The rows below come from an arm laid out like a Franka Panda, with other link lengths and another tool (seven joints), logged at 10 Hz.
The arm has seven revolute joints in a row. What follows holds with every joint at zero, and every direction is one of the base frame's. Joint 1 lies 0.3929 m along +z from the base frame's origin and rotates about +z. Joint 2 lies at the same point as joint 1 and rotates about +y. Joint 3 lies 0.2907 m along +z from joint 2 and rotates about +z. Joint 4 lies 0.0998 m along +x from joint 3 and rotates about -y. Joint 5 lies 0.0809 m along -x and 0.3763 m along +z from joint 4 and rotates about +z. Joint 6 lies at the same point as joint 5 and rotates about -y. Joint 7 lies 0.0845 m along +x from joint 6 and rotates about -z. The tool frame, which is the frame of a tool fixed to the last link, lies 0.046 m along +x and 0.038 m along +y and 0.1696 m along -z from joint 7; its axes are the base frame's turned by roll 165.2, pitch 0 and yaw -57.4 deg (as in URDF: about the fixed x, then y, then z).
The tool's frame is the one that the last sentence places.
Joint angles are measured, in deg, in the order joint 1, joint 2, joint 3, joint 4, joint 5, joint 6, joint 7. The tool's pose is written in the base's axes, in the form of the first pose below.
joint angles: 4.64, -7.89, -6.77, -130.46, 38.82, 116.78, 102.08
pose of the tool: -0.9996 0.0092 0.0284 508.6; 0.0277 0.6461 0.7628 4.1; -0.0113 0.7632 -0.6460 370.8; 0 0 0 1
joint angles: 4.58, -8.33, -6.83, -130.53, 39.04, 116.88, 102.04
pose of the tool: -0.9993 0.0058 0.0372 508.7; 0.0322 0.6434 0.7648 3.3; -0.0195 0.7655 -0.6432 374.3; 0 0 0 1
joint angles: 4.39, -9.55, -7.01, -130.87, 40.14, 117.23, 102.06
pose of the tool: -0.9979 0.0032 0.0654 508.4; 0.0528 0.6306 0.7743 1.5; -0.0388 0.7761 -0.6295 383.2; 0 0 0 1
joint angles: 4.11, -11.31, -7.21, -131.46, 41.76, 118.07, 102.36
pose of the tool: -0.9939 0.0026 0.1107 507.7; 0.0891 0.6128 0.7852 -1.2; -0.0658 0.7902 -0.6092 395.5; 0 0 0 1
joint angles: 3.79, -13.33, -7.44, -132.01, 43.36, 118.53, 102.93
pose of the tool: -0.9880 0.0033 0.1545 505.5; 0.1265 0.5916 0.7962 -3.9; -0.0888 0.8062 -0.5849 409.9; 0 0 0 1
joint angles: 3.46, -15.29, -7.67, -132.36, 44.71, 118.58, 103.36
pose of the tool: -0.9818 -0.0014 0.1902 503.1; 0.1553 0.5710 0.8061 -6.3; -0.1097 0.8209 -0.5604 424.8; 0 0 0 1
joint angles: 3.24, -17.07, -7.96, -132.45, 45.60, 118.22, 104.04
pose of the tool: -0.9762 -0.0052 0.2166 500.2; 0.1777 0.5530 0.8140 -8.2; -0.1241 0.8332 -0.5389 439.5; 0 0 0 1
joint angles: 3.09, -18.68, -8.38, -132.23, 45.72, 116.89, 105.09
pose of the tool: -0.9741 -0.0049 0.2260 495.5; 0.1878 0.5384 0.8215 -9.8; -0.1257 0.8427 -0.5235 453.6; 0 0 0 1
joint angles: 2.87, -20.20, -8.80, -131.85, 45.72, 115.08, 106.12
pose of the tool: -0.9736 -0.0047 0.2281 490.0; 0.1920 0.5233 0.8302 -11.1; -0.1232 0.8521 -0.5086 467.6; 0 0 0 1
